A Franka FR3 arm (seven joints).
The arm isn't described. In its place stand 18 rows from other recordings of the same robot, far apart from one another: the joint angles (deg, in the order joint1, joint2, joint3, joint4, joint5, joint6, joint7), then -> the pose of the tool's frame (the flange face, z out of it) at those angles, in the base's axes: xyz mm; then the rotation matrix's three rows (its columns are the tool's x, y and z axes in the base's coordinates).
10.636, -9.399, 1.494, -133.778, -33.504, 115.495, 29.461 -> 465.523 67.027 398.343; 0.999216 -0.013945 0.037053; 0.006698 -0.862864 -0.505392; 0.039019 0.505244 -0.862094
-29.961, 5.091, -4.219, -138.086, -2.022, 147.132, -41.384 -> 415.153 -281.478 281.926; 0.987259 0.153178 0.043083; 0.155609 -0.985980 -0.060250; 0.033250 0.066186 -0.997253
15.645, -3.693, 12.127, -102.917, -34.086, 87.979, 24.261 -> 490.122 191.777 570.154; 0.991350 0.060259 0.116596; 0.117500 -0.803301 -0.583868; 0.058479 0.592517 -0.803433
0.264, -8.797, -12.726, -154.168, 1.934, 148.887, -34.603 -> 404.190 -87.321 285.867; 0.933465 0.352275 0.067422; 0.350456 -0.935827 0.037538; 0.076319 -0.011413 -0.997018
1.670, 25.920, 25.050, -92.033, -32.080, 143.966, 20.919 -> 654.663 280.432 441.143; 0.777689 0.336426 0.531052; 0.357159 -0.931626 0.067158; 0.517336 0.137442 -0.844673
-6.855, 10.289, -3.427, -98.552, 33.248, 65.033, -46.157 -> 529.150 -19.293 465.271; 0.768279 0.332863 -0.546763; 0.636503 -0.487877 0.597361; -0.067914 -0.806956 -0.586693
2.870, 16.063, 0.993, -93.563, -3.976, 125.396, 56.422 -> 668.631 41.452 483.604; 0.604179 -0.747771 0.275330; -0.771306 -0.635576 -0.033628; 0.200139 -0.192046 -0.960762
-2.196, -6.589, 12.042, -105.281, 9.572, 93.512, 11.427 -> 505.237 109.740 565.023; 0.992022 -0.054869 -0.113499; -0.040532 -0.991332 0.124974; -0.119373 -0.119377 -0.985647
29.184, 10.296, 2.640, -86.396, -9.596, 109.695, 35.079 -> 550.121 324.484 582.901; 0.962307 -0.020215 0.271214; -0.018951 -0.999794 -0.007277; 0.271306 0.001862 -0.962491
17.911, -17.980, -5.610, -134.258, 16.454, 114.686, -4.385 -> 434.361 110.642 455.649; 0.984287 0.159995 -0.074710; 0.174607 -0.944938 0.276774; -0.026314 -0.285469 -0.958027
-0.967, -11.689, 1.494, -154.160, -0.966, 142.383, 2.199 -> 403.931 3.385 297.725; 0.999865 -0.016352 -0.001400; -0.016371 -0.999745 -0.015585; -0.001144 0.015606 -0.999878
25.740, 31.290, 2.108, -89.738, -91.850, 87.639, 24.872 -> 654.182 215.279 391.041; 0.891515 0.081845 0.445535; 0.440383 0.073836 -0.894769; -0.106129 0.993906 0.029782
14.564, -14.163, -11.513, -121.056, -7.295, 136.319, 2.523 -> 524.333 17.958 574.198; 0.869442 0.058165 0.490599; 0.075841 -0.996988 -0.016204; 0.488179 0.051296 -0.871235
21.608, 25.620, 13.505, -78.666, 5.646, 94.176, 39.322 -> 558.112 371.068 454.781; 0.963297 -0.108512 -0.245527; -0.093431 -0.992997 0.072297; -0.251653 -0.046704 -0.966690
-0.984, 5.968, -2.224, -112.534, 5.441, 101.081, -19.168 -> 543.484 -21.711 399.888; 0.931501 0.217201 -0.291770; 0.257078 -0.960598 0.105649; -0.257327 -0.173420 -0.950636
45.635, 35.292, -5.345, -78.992, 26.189, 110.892, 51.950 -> 519.071 497.391 354.748; 0.891160 -0.376831 -0.252650; -0.312313 -0.913467 0.260840; -0.329080 -0.153545 -0.931735
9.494, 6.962, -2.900, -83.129, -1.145, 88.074, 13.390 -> 584.602 67.290 608.650; 0.992521 -0.117858 -0.031802; -0.118811 -0.992465 -0.029962; -0.028031 0.033516 -0.999045
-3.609, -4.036, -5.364, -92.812, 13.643, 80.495, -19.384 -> 511.731 -53.987 629.557; 0.976336 0.188534 -0.105935; 0.210128 -0.942851 0.258610; -0.051124 -0.274750 -0.960156
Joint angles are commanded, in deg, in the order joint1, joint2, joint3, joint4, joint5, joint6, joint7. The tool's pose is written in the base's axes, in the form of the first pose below.
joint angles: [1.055, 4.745, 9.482, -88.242, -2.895, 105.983, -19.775]
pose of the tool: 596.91 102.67 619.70; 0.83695 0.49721 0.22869; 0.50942 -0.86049 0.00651; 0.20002 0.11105 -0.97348
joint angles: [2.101, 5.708, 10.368, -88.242, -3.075, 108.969, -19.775]
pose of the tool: 602.11 123.42 615.52; 0.81071 0.52360 0.26189; 0.53705 -0.84323 0.02340; 0.23308 0.12167 -0.96481
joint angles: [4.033, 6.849, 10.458, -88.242, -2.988, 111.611, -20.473]
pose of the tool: 606.38 146.12 608.62; 0.77771 0.56069 0.28423; 0.57350 -0.81800 0.04443; 0.25742 0.12845 -0.95772
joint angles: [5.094, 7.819, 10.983, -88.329, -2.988, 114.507, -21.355]
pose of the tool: 610.31 164.15 603.37; 0.74350 0.59178 0.31147; 0.60451 -0.79391 0.06539; 0.28598 0.13967 -0.94800
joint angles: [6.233, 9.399, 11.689, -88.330, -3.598, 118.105, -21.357]
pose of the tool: 616.45 185.00 593.73; 0.71121 0.61406 0.34222; 0.62773 -0.77388 0.08404; 0.31644 0.15505 -0.93585
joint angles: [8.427, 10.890, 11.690, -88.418, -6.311, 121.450, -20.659]
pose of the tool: 619.80 209.00 583.50; 0.67389 0.63456 0.37841; 0.66102 -0.74663 0.07485; 0.33003 0.19970 -0.92260
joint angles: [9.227, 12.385, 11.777, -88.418, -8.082, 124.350, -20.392]
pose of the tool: 626.12 219.99 572.92; 0.64947 0.64305 0.40581; 0.67864 -0.73092 0.07210; 0.34298 0.22857 -0.91111
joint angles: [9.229, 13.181, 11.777, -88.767, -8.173, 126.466, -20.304]
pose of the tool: 630.95 221.76 565.23; 0.64236 0.64155 0.41927; 0.67731 -0.73121 0.08115; 0.35864 0.23185 -0.90423
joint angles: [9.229, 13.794, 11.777, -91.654, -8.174, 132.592, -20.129]
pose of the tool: 634.94 225.63 545.48; 0.62070 0.63886 0.45452; 0.67463 -0.73056 0.10558; 0.39950 0.24110 -0.88446
